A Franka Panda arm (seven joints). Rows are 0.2 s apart.
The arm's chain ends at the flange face. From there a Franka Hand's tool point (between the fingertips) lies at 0.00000 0.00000 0.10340 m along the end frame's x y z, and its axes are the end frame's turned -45 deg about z.
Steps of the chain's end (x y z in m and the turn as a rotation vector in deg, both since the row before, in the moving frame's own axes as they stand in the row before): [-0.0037, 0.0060, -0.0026, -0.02, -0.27, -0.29]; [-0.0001, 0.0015, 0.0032, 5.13, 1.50, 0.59]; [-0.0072, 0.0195, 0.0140, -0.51, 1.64, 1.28]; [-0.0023, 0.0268, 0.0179, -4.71, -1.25, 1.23]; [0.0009, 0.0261, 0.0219, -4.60, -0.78, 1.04]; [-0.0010, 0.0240, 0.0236, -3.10, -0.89, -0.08]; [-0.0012, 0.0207, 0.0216, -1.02, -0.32, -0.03]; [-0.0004, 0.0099, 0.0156, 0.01, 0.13, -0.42]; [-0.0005, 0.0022, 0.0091, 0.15, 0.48, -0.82]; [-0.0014, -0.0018, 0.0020, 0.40, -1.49, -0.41]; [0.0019, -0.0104, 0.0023, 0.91, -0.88, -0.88]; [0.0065, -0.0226, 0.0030, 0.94, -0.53, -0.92]
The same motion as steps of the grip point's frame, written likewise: [-0.0072, 0.0013, -0.0026, 0.18, -0.21, -0.29]; [0.0073, -0.0036, 0.0028, 2.57, 4.69, 0.59]; [-0.0175, 0.0115, 0.0140, -1.52, 0.80, 1.28]; [-0.0282, 0.0217, 0.0175, -2.45, -4.21, 1.23]; [-0.0247, 0.0239, 0.0216, -2.70, -3.80, 1.04]; [-0.0228, 0.0191, 0.0234, -1.56, -2.82, -0.08]; [-0.0172, 0.0147, 0.0216, -0.49, -0.95, -0.03]; [-0.0071, 0.0069, 0.0156, -0.08, 0.10, -0.42]; [-0.0011, 0.0016, 0.0091, -0.23, 0.45, -0.82]; [-0.0011, -0.0047, 0.0020, 1.34, -0.77, -0.41]; [0.0087, -0.0083, 0.0023, 1.27, 0.02, -0.88]; [0.0211, -0.0133, 0.0030, 1.04, 0.29, -0.92]
